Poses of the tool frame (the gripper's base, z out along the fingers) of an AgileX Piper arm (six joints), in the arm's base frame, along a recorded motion.
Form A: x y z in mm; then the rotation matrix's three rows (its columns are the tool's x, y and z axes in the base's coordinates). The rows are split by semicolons.
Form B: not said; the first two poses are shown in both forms.
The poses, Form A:
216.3 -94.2 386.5; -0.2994 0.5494 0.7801; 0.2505 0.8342 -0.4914; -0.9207 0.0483 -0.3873
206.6 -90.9 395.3; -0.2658 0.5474 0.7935; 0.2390 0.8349 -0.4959; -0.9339 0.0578 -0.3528
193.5 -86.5 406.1; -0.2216 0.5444 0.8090; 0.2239 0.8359 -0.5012; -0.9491 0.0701 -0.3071
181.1 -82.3 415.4; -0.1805 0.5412 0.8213; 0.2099 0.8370 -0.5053; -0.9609 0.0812 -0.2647
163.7 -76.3 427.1; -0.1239 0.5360 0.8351; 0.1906 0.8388 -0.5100; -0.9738 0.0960 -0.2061
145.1 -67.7 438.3; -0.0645 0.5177 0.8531; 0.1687 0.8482 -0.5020; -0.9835 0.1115 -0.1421
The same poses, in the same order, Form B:
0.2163 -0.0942 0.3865; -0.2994 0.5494 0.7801; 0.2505 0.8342 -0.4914; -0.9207 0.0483 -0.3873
0.2066 -0.0909 0.3953; -0.2658 0.5474 0.7935; 0.2390 0.8349 -0.4959; -0.9339 0.0578 -0.3528
0.1935 -0.0865 0.4061; -0.2216 0.5444 0.8090; 0.2239 0.8359 -0.5012; -0.9491 0.0701 -0.3071
0.1811 -0.0823 0.4154; -0.1805 0.5412 0.8213; 0.2099 0.8370 -0.5053; -0.9609 0.0812 -0.2647
0.1637 -0.0763 0.4271; -0.1239 0.5360 0.8351; 0.1906 0.8388 -0.5100; -0.9738 0.0960 -0.2061
0.1451 -0.0677 0.4383; -0.0645 0.5177 0.8531; 0.1687 0.8482 -0.5020; -0.9835 0.1115 -0.1421

